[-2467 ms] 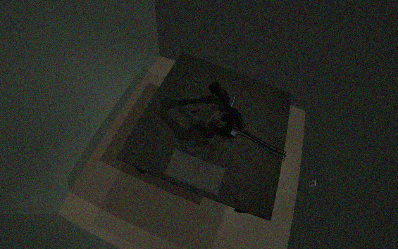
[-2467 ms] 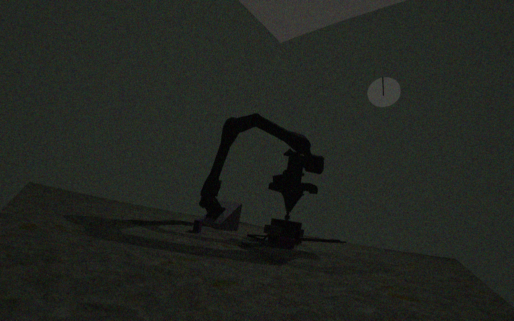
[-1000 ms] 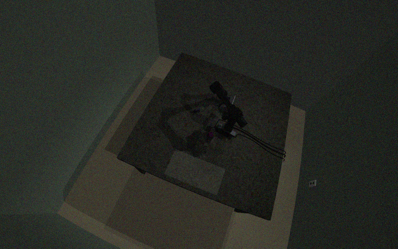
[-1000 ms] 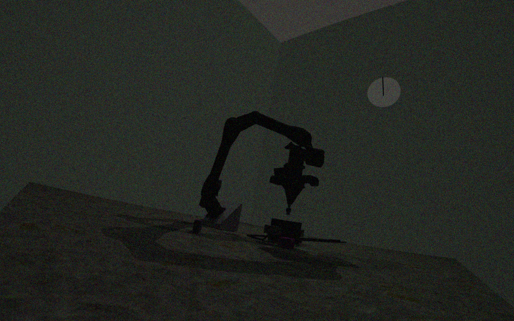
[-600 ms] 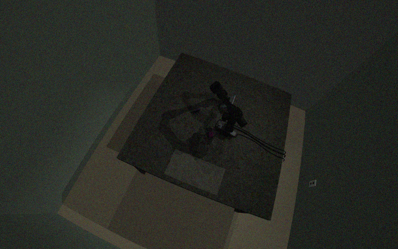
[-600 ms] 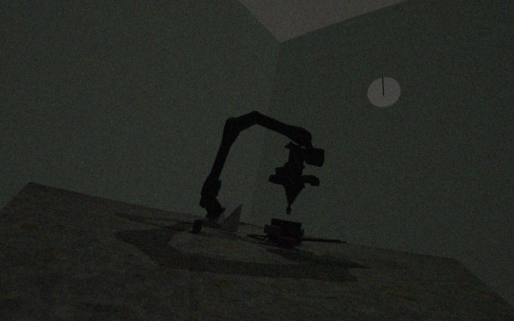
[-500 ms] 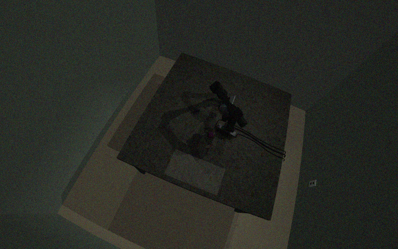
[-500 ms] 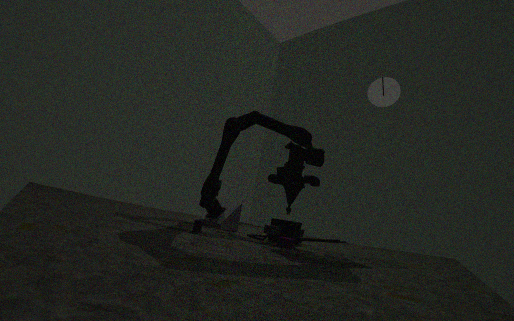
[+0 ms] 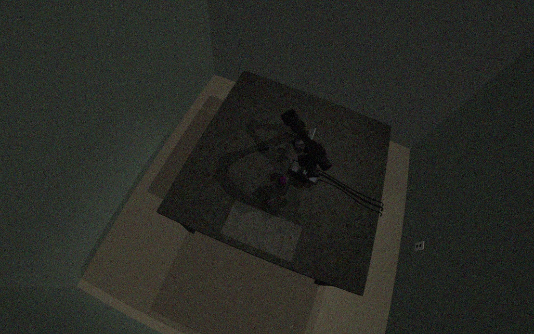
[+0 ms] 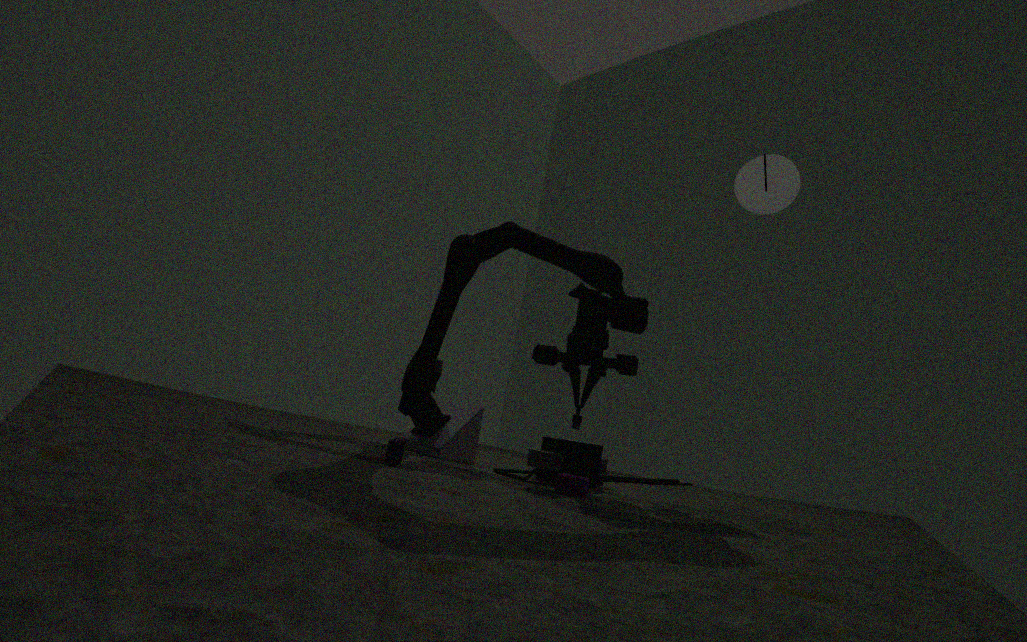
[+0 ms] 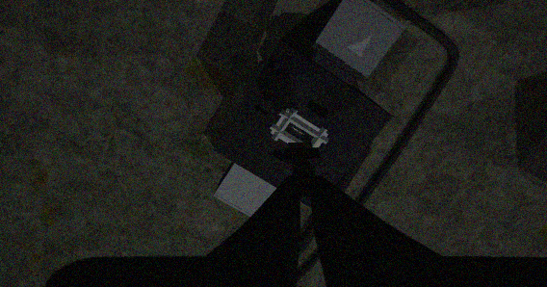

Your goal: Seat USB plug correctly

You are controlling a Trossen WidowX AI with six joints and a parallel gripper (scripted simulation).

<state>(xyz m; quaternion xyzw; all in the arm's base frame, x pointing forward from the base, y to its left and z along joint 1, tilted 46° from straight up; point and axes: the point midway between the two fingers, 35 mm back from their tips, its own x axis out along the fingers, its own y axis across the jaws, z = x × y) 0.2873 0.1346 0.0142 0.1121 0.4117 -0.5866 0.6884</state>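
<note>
The dark USB plug lies 2 cm below my gripper tip. Also, from my gripper tip: magenta block: 8 cm ahead, 11 cm to the right, 12 cm below; USB socket: 7 cm below.
</note>
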